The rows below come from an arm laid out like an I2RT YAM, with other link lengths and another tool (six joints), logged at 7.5 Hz.
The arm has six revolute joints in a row. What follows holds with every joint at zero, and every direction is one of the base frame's.
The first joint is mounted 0.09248 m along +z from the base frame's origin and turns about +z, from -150 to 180 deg.
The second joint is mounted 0.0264 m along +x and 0.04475 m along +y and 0.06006 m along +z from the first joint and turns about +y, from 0 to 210 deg.
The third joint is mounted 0.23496 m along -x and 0.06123 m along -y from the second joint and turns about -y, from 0 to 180 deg.
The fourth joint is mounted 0.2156 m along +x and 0.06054 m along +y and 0.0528 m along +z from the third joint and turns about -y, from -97 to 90 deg.
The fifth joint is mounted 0.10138 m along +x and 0.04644 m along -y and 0.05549 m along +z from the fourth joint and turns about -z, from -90 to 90 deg.
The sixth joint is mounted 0.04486 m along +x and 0.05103 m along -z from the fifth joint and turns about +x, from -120 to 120 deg.
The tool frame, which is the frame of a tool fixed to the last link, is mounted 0.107 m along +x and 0.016 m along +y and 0.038 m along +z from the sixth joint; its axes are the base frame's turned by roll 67, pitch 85.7 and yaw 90 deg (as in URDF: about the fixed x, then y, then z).
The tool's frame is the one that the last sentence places.
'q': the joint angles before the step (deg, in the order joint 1, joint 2, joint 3, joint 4, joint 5, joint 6). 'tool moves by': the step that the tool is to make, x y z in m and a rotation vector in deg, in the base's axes. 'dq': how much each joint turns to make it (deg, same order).
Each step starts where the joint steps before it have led.
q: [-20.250 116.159 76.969 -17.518 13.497 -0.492]
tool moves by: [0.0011 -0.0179 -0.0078 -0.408 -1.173 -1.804]
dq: [-1.856 2.168 -0.006 3.420 -0.065 -0.019]
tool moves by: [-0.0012 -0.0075 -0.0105 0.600 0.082 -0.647]
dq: [-1.012 1.737 0.002 1.430 -0.637 -0.006]
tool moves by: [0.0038 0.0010 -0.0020 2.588 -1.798 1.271]
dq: [-0.829 0.571 -0.036 1.218 -3.736 0.023]
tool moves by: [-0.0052 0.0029 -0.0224 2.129 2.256 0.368]
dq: [-0.304 2.454 0.032 -0.507 -1.223 0.002]
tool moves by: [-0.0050 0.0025 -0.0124 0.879 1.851 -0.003]
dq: [0.022 1.148 -0.028 -0.879 -0.023 0.043]
